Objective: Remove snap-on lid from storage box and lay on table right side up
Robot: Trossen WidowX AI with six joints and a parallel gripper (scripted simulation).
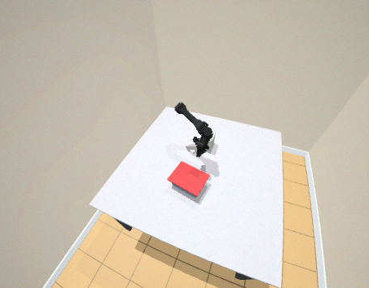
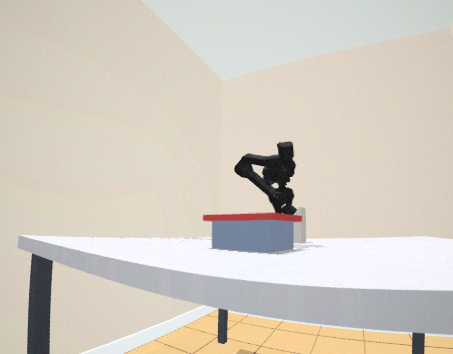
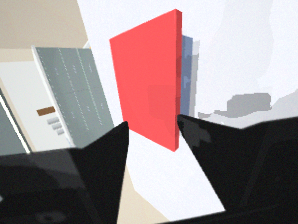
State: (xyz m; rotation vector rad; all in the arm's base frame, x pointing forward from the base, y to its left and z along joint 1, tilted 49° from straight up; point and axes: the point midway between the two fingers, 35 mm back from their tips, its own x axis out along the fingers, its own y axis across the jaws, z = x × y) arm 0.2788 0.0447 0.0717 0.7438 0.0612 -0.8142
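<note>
Right now the red lid is 120 mm ahead of my gripper tip, 100 mm below it and 30 mm to the right of it. Also, from my gripper tip: storage box (150 mm below, 120 mm ahead, 30 mm to the right).
</note>
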